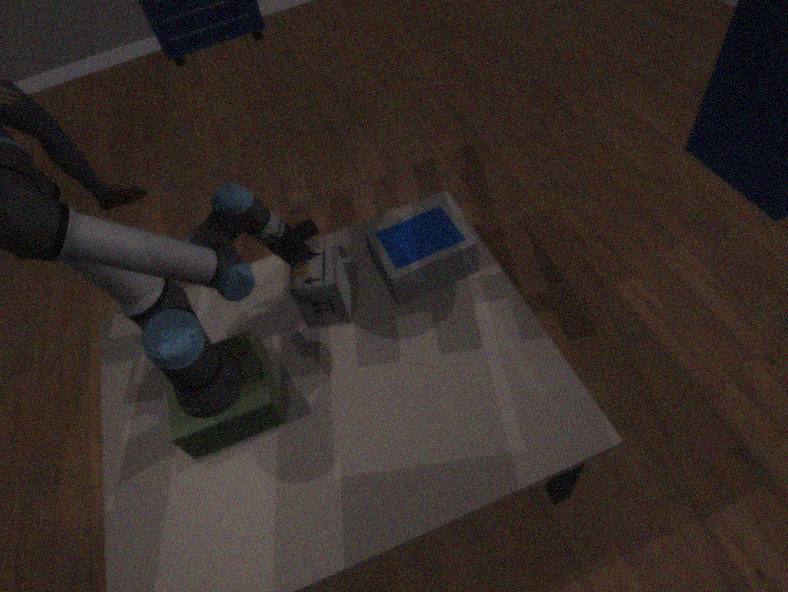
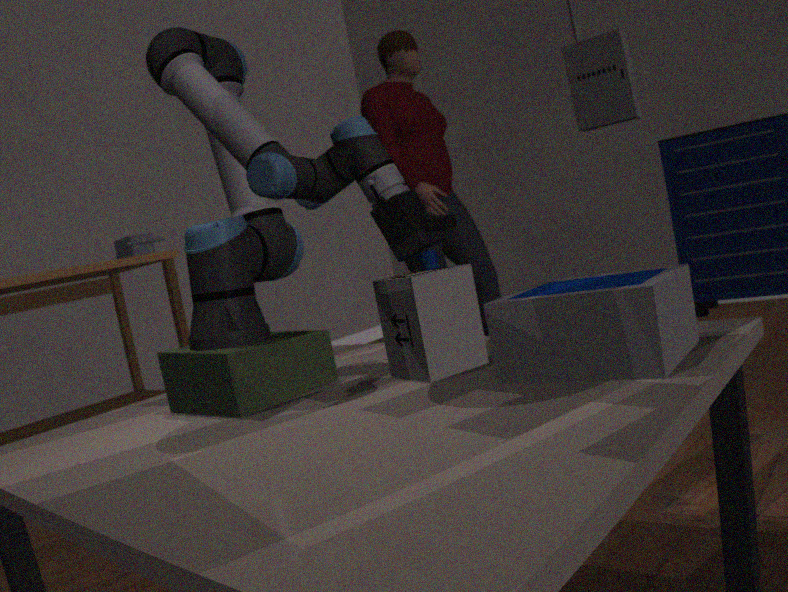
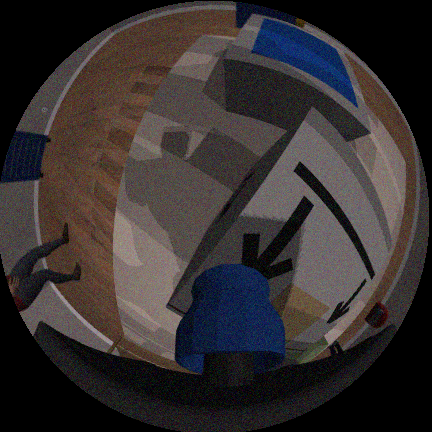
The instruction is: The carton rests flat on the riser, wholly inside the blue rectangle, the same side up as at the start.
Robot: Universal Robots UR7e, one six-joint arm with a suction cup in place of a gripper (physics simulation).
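Places are measured from the arm's base along level axes (x left, y back, z up), in millimetres.
Pixels of known places: hand, tool point: (image 3: 228,273); arm's base, link origin: (image 1: 211,388) (image 2: 230,343).
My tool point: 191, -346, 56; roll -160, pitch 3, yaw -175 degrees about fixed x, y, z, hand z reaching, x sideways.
Ahead of a thing's pixels: the offset from my tool point to its top centre, as dx, dy, dz. Level surfaces: height alone.
The white carton {-54, -3, +8} (image 1: 324,289) (image 2: 439,321) (image 3: 322,209) with black arrow marks stands upright on the table, just left of the grey riser {-81, -296, -44} (image 1: 433,267) (image 2: 586,331) (image 3: 273,96). The blue rectangle {-81, -296, -44} (image 1: 420,236) (image 2: 586,283) (image 3: 301,52) on the riser's top is bare. My gripper, a blue suction cup (image 2: 427,260) (image 3: 231,282), sits pressed on the carton's top face near its rear edge. The carton's base still rests on the table.
The arm's green base block (image 1: 247,421) (image 2: 247,376) stands on the white table {dz -165} (image 1: 445,414) (image 2: 381,484) to the left. A person in a red top (image 2: 413,133) (image 3: 31,273) stands behind the table. A wooden bench (image 2: 82,280) and a blue cabinet (image 2: 725,203) stand further off.
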